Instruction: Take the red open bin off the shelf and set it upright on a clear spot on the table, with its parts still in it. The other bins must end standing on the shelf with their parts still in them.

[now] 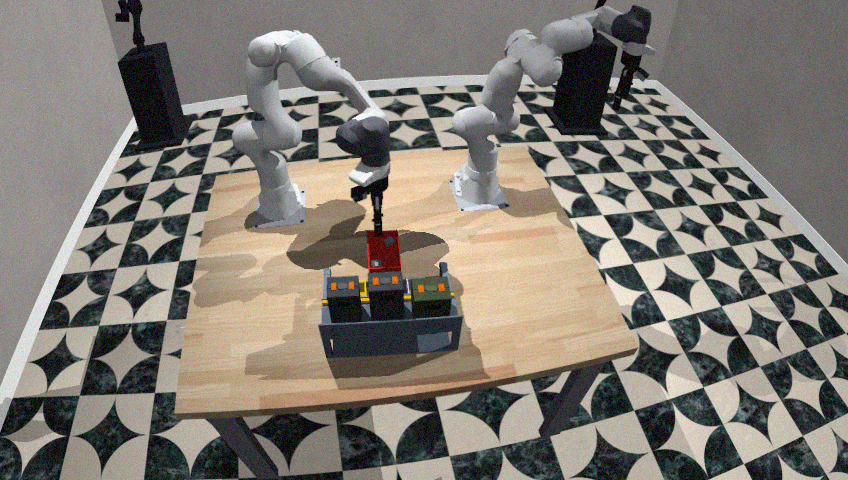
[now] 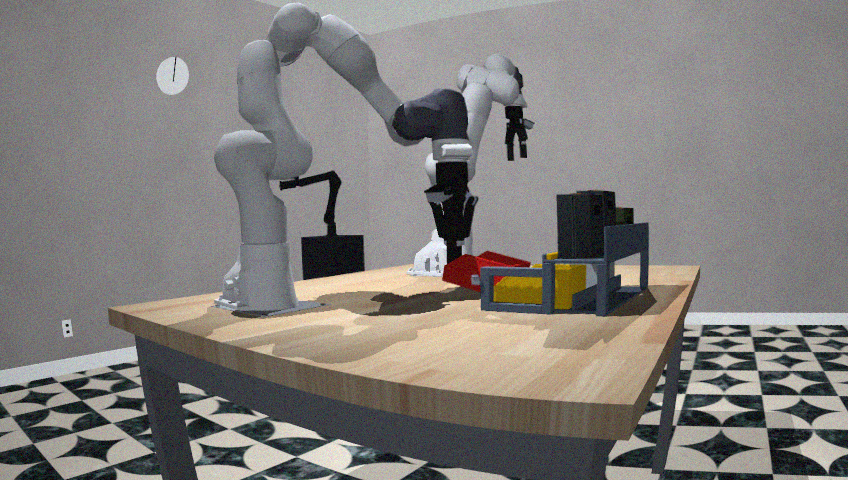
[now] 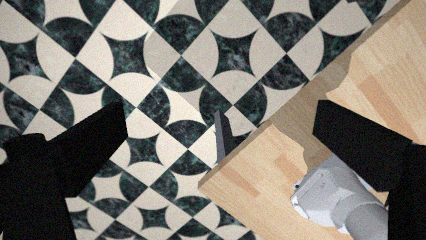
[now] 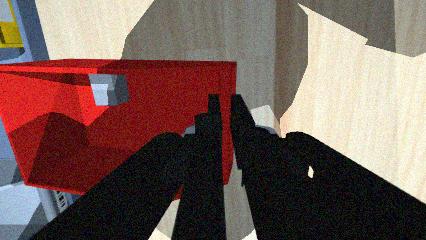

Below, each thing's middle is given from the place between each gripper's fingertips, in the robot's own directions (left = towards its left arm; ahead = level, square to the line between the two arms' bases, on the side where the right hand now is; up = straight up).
The red bin (image 2: pixel 459 271) is 8 cm ahead of my right hand, 4 cm below it and 1 cm to the left of it. Also, from my right hand: blue-grey shelf (image 2: pixel 620 241) 30 cm ahead, 3 cm below; yellow bin (image 2: pixel 510 289) 27 cm ahead, 11 cm to the right, 5 cm below.
The red bin is 360 mm ahead of my left hand (image 2: pixel 517 159), 950 mm to the right of it and 360 mm below it. Also, from my left hand: blue-grey shelf: 580 mm ahead, 960 mm to the right, 350 mm below; then yellow bin: 550 mm ahead, 1070 mm to the right, 370 mm below.
